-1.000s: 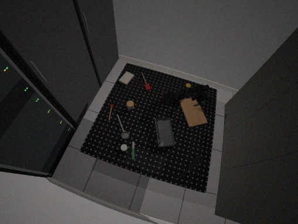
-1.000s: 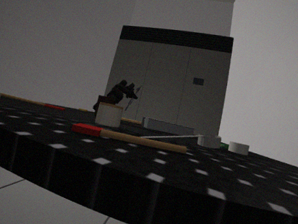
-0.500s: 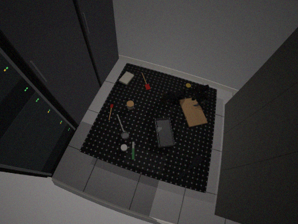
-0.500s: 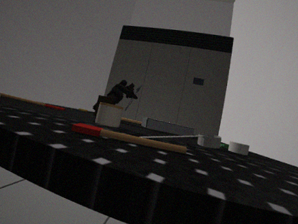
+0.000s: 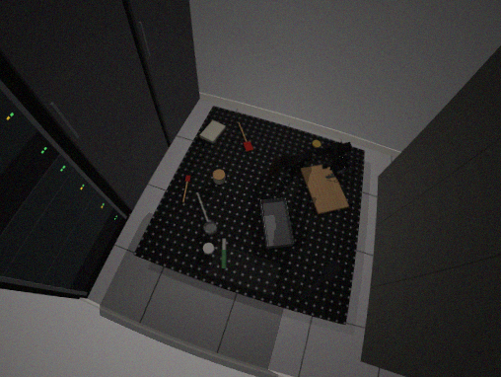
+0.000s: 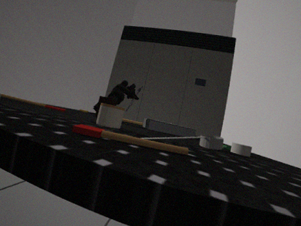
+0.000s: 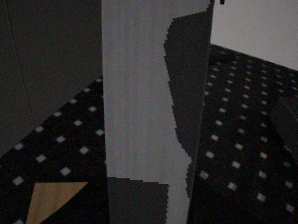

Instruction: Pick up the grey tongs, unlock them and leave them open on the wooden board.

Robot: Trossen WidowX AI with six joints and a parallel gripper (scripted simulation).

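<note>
My gripper tip is now 210 mm above the wooden board, 50 mm past it and 30 mm to the left of it. The rest, counted from my gripper tip: yellow lock piece 30 mm behind, 20 mm to the right, 10 mm above; yellow disc 410 mm behind, 210 mm below, 150 mm to the right; grey roasting tin 330 mm ahead, 290 mm to the right, 190 mm below.
</note>
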